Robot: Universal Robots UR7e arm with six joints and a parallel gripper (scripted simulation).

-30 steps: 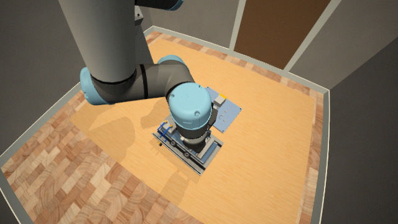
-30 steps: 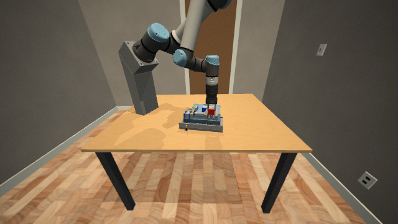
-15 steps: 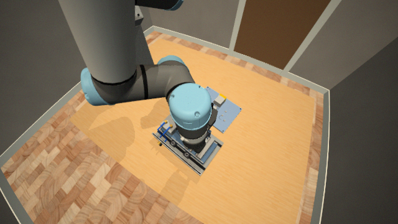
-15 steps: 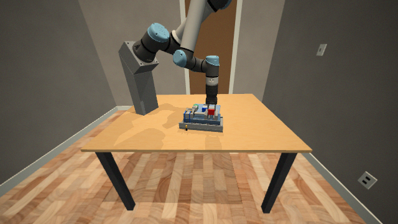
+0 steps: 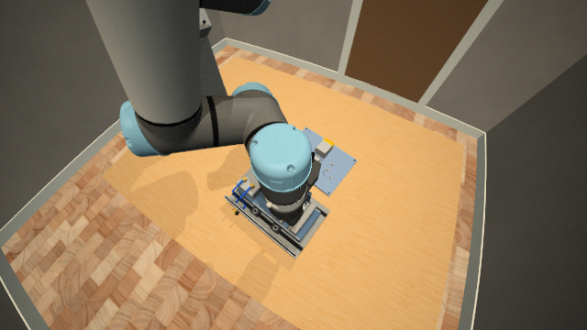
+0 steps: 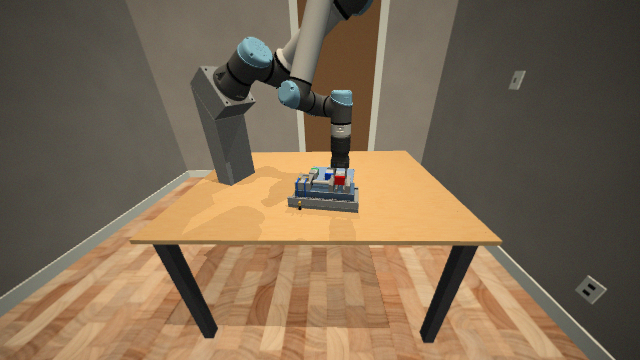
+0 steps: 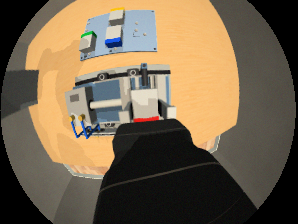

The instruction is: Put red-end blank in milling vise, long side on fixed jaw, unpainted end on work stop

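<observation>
Right now the red-ended blank is 20 mm below my hand. Round my hand: fixed jaw (50 mm below, 30 mm ahead, 10 mm to the right); milling vise (90 mm below, 50 mm behind, 40 mm to the left); work stop (40 mm to the left, 40 mm below, 30 mm ahead).
</observation>
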